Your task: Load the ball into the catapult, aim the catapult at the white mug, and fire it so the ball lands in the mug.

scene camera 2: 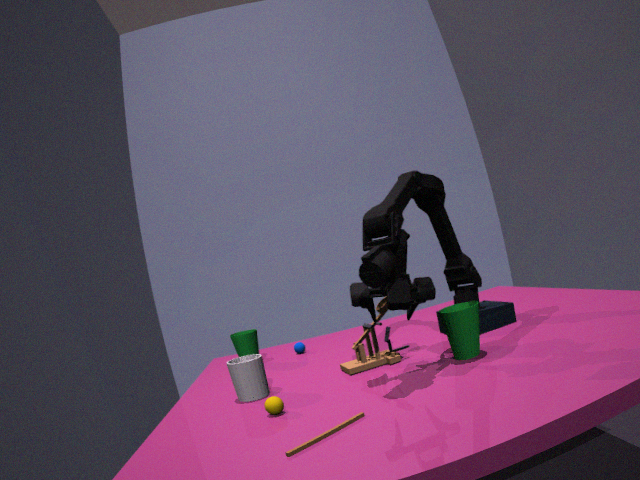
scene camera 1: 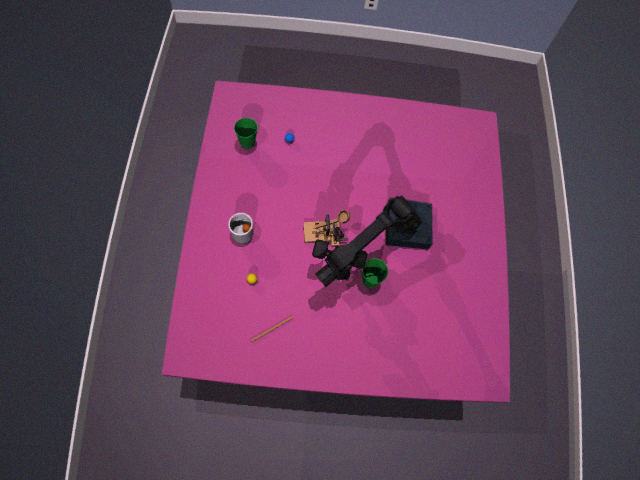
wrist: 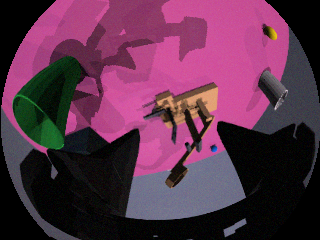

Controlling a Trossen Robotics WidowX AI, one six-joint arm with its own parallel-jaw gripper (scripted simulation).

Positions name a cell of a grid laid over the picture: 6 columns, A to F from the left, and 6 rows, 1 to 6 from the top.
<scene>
wooden catapult: scene camera 2 D5; scene camera 1 D3; wrist D3
</scene>
